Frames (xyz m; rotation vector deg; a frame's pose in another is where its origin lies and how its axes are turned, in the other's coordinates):
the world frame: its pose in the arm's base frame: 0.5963 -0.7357 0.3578 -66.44 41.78 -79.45
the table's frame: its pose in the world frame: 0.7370 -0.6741 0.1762 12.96 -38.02 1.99
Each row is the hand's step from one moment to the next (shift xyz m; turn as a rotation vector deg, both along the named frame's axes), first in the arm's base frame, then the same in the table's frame.
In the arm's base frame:
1: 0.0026 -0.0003 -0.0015 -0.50 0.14 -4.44
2: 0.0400 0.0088 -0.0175 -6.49 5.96 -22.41
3: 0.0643 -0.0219 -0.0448 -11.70 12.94 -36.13
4: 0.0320 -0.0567 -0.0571 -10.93 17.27 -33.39
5: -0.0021 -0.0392 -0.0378 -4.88 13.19 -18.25
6: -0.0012 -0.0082 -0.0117 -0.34 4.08 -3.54
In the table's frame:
1: 0.0012 0.0026 0.0008 -2.27 3.53 -1.54
2: 0.0129 0.0354 0.0238 -17.37 15.58 -5.95
3: 0.0368 0.0724 0.0054 -30.93 24.35 -7.73
4: 0.0330 0.0674 -0.0432 -32.06 22.26 -3.12
5: 0.0079 0.0326 -0.0429 -19.21 12.60 1.79
6: -0.0004 0.0097 -0.0106 -4.31 2.70 1.86

